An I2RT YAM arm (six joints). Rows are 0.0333 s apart.
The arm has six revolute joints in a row. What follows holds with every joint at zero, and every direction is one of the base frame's. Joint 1 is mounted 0.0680 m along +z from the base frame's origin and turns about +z. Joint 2 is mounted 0.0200 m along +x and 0.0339 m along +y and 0.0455 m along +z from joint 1 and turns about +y. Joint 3 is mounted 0.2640 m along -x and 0.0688 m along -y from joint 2 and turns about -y. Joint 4 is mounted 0.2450 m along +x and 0.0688 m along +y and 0.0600 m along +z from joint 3 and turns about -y. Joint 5 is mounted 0.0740 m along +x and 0.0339 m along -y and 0.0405 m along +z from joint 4 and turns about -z. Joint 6 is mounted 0.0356 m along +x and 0.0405 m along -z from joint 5 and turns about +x. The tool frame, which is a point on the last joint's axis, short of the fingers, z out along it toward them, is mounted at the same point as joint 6; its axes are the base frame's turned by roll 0.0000, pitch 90.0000 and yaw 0.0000 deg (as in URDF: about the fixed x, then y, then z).
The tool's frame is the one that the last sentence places.
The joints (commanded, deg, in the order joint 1, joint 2, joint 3, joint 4, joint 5, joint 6), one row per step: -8.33 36.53 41.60 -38.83 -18.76 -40.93; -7.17 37.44 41.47 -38.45 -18.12 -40.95; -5.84 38.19 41.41 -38.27 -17.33 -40.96; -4.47 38.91 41.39 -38.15 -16.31 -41.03; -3.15 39.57 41.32 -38.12 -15.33 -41.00; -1.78 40.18 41.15 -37.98 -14.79 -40.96; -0.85 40.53 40.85 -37.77 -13.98 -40.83; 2.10 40.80 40.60 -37.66 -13.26 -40.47; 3.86 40.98 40.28 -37.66 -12.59 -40.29; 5.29 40.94 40.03 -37.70 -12.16 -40.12
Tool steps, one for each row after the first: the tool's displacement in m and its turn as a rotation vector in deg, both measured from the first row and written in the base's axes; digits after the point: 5 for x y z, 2 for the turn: 0.00344 0.00197 -0.00210 -0.28 0.70 0.64; 0.00612 0.00448 -0.00383 -0.67 1.37 1.33; 0.00859 0.00709 -0.00542 -1.26 2.03 1.90; 0.01070 0.00973 -0.00732 -1.76 2.78 2.41; 0.01266 0.01286 -0.00950 -2.03 3.43 3.33; 0.01392 0.01477 -0.01178 -2.40 3.92 3.53; 0.01437 0.02209 -0.01374 -2.63 4.37 5.70; 0.01444 0.02635 -0.01606 -2.95 4.89 6.83; 0.01381 0.02983 -0.01751 -3.13 5.15 7.82
